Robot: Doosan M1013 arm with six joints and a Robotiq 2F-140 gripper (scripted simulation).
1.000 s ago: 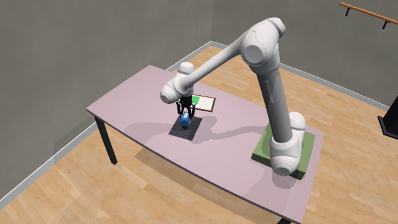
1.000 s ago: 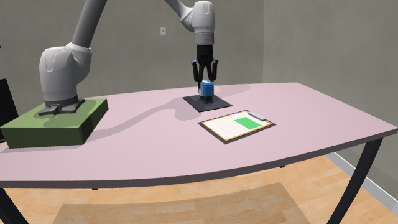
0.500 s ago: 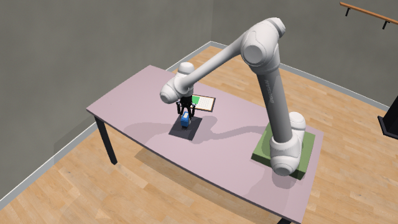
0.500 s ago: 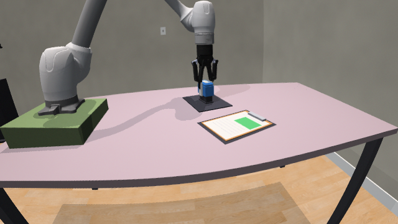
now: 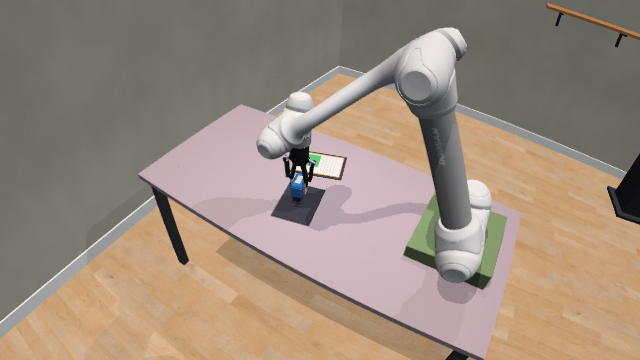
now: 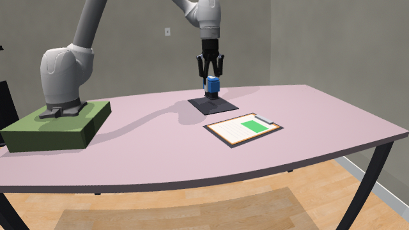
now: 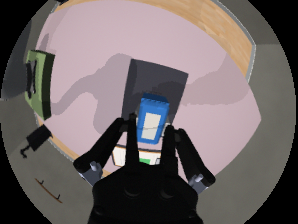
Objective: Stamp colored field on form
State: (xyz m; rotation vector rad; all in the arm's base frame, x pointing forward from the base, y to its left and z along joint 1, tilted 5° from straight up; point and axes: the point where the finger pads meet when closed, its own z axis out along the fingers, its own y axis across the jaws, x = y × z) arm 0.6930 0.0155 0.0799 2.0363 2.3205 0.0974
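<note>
Now: the clipboard 40 mm ahead of my hand, 290 mm to the right of it and 100 mm below it. Round my hand: dark mat 100 mm below; blue stamp 20 mm below.
</note>
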